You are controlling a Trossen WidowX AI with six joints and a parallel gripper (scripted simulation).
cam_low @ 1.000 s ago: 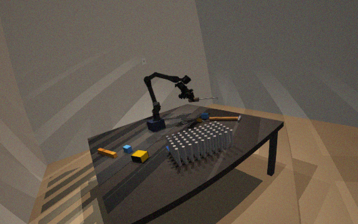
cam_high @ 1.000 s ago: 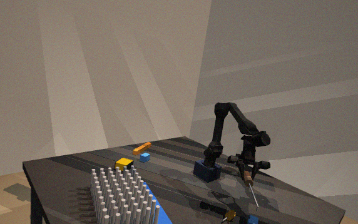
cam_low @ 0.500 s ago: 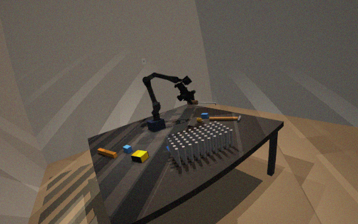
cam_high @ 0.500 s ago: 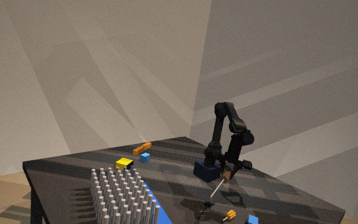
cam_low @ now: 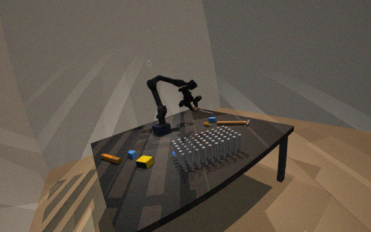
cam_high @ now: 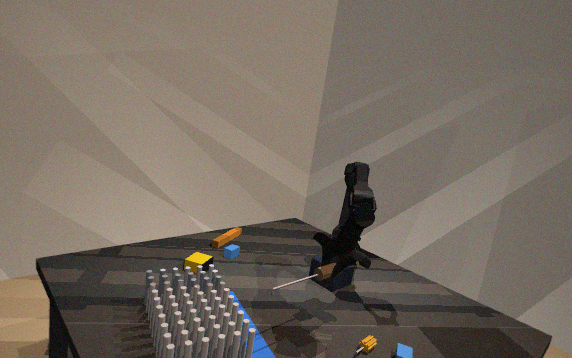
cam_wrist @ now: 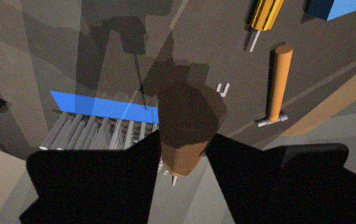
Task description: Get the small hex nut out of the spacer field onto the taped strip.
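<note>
My gripper tip is now 20 cm short of the blue taped strip, 18 cm above it and 11 cm to the left of it. The rest, counted from my gripper tip: orange-handled tool: 17 cm below, 13 cm to the left, 8 cm behind; yellow block: 48 cm to the right, 20 cm ahead, 16 cm below; forked tool: 18 cm below, 15 cm to the left, 15 cm ahead.
</note>
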